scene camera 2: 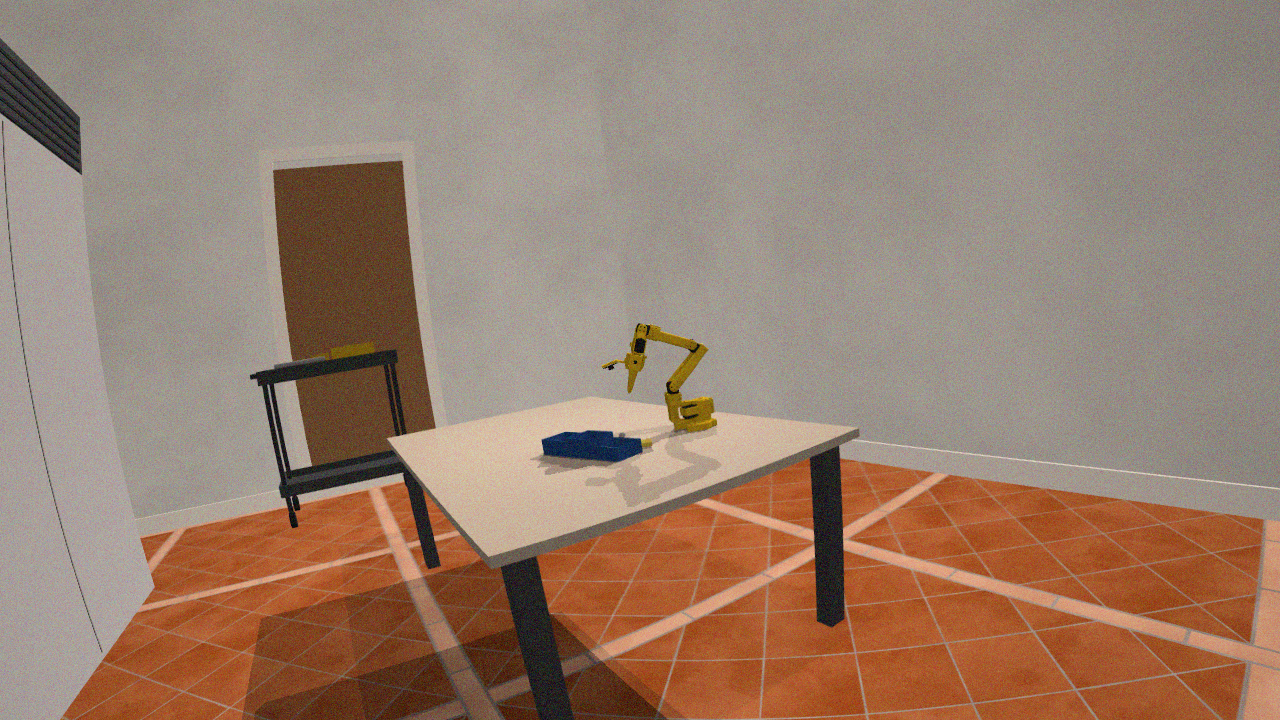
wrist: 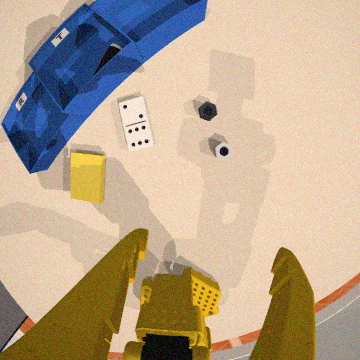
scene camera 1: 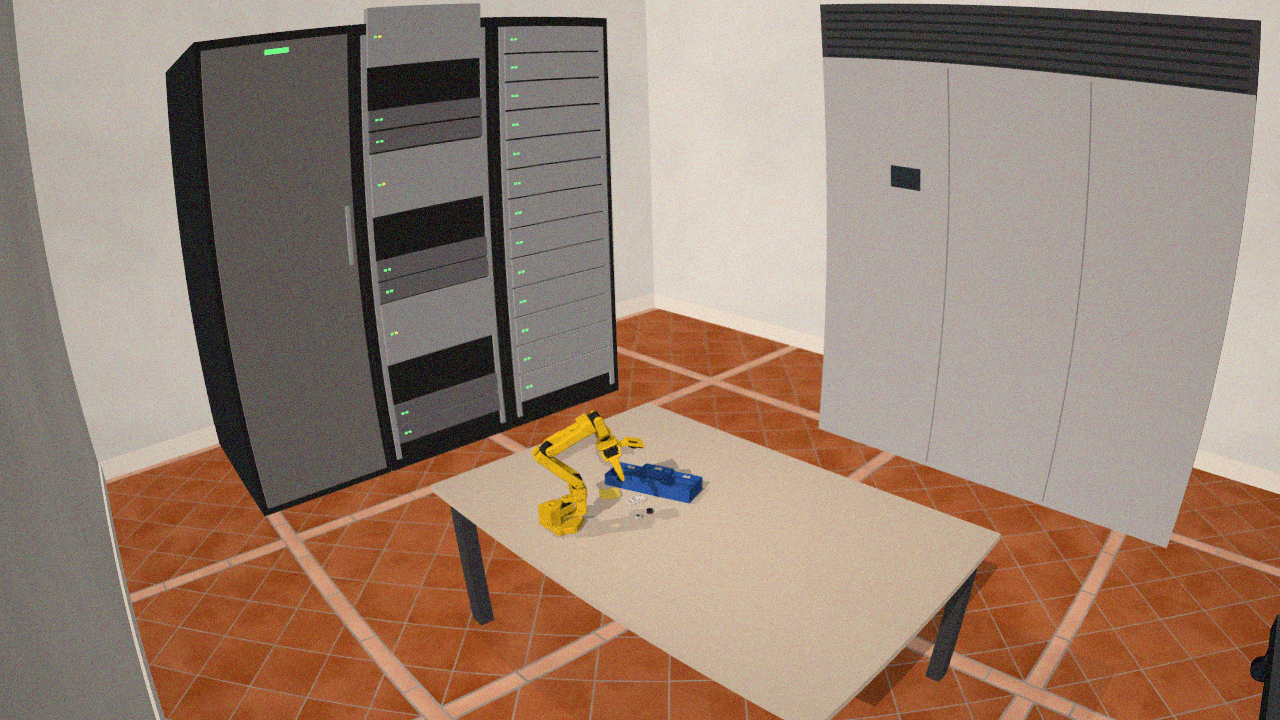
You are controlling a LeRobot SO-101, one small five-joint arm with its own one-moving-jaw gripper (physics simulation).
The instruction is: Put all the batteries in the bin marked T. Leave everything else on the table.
Labels:
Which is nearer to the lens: the blue three-part bin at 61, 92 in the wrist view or the white domino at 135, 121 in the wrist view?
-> The white domino.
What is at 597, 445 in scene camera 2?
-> A blue three-part bin.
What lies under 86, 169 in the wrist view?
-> A yellow block.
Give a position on a blue three-part bin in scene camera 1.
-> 664, 482

